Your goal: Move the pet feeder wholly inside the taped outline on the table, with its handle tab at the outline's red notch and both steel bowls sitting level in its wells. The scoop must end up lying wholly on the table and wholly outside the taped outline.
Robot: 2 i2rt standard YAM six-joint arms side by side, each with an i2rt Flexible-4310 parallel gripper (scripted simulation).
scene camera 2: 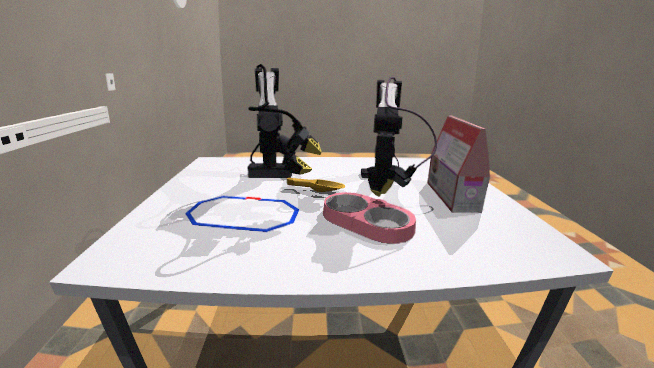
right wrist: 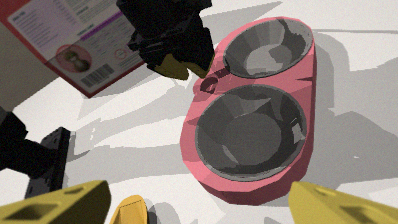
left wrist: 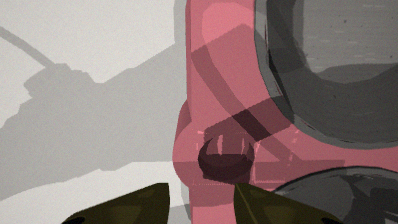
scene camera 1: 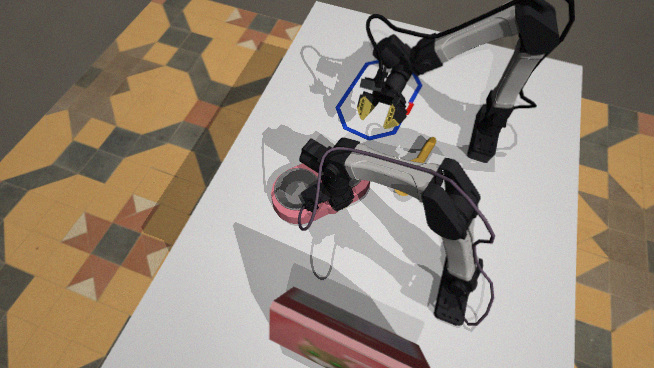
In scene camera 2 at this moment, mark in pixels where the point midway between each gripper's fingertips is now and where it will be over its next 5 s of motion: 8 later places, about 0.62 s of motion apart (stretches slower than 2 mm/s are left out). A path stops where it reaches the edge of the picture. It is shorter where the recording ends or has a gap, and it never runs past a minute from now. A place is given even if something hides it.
My left gripper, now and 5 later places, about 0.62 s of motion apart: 380, 195; 393, 157; 390, 113; 379, 111; 374, 114; 373, 114
My right gripper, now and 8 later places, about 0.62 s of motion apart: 316, 161; 329, 169; 362, 174; 375, 192; 382, 202; 380, 203; 372, 201; 366, 201; 362, 201
